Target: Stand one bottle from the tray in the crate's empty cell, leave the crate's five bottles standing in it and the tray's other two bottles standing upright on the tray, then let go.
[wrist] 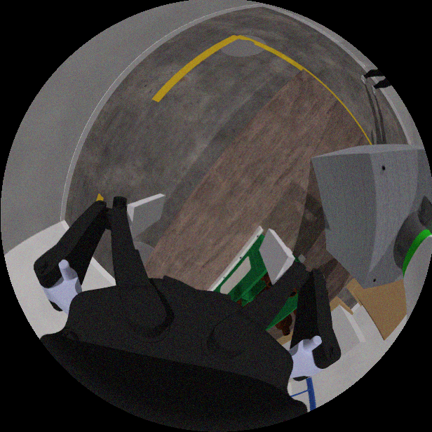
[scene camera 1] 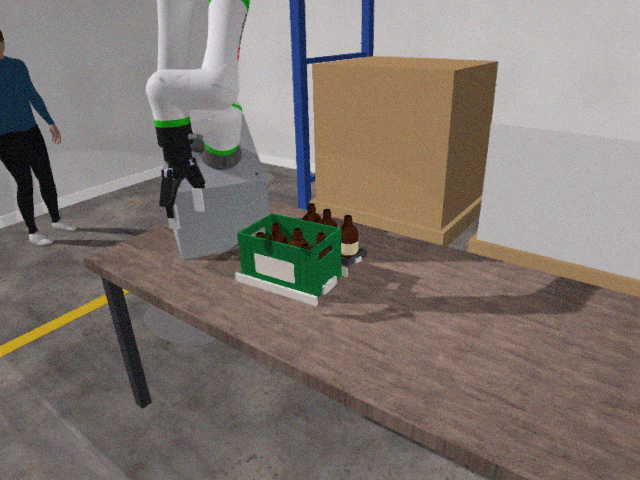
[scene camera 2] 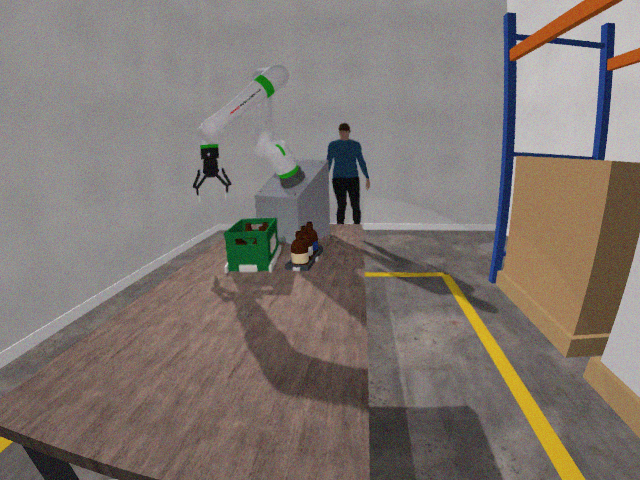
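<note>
The green crate [scene camera 1: 305, 274] [scene camera 2: 251, 258] [wrist: 257, 261] stands upright on the table. Brown bottle necks [scene camera 1: 297, 237] [scene camera 2: 255, 226] show inside it; its empty cell cannot be made out. The small dark tray [scene camera 1: 356, 257] [scene camera 2: 311, 262] is beside the crate. Three brown bottles stand upright on it: a cream-labelled one [scene camera 1: 349, 240] [scene camera 2: 299, 250], a middle one [scene camera 1: 327, 217] and a far one [scene camera 1: 311, 212], the latter two partly hidden behind the crate in scene camera 1. My gripper [scene camera 1: 186, 211] [scene camera 2: 212, 196] [wrist: 213, 223] is open and empty, pointing down, well above table height, on the crate's side away from the tray.
White guide strips [scene camera 1: 273, 288] edge the crate's base on the wooden table [scene camera 1: 413, 361] [scene camera 2: 180, 372]. The grey robot pedestal [scene camera 1: 222, 206] [scene camera 2: 276, 209] [wrist: 350, 200] stands behind. A person [scene camera 1: 23, 124] [scene camera 2: 346, 165], a large cardboard box [scene camera 1: 382, 139] [scene camera 2: 558, 232] and a blue rack post [scene camera 1: 299, 103] [scene camera 2: 508, 129] are farther off.
</note>
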